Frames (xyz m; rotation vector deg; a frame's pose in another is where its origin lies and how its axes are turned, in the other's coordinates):
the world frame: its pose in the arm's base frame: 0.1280 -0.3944 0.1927 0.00 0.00 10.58
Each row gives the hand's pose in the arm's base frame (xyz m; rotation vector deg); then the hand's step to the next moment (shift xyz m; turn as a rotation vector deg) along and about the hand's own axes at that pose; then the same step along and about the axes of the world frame.
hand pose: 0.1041 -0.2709 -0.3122 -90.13 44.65 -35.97
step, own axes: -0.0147 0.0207 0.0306 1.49 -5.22 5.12
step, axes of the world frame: 0.0166 0.0267 -0.0244 5.89 1.32 4.38
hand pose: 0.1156 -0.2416 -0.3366 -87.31 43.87 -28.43
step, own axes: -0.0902 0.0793 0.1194 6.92 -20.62 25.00
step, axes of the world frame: 0.0369 0.1451 -0.0792 27.79 7.01 16.64
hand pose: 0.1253 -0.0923 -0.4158 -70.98 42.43 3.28
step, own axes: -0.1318 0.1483 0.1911 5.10 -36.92 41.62
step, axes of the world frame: -0.0229 0.2731 -0.0282 42.72 13.64 33.31
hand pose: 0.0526 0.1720 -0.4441 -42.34 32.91 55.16
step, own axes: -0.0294 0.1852 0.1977 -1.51 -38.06 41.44
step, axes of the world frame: -0.1142 0.2307 0.0893 39.97 10.11 38.32
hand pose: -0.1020 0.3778 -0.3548 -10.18 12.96 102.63
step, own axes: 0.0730 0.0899 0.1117 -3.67 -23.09 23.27
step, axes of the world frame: -0.0883 0.0944 0.0958 24.31 3.01 22.10
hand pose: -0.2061 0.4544 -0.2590 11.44 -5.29 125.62
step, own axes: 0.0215 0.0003 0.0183 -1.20 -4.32 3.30
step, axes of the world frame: -0.0078 0.0161 0.0218 4.68 0.27 3.01
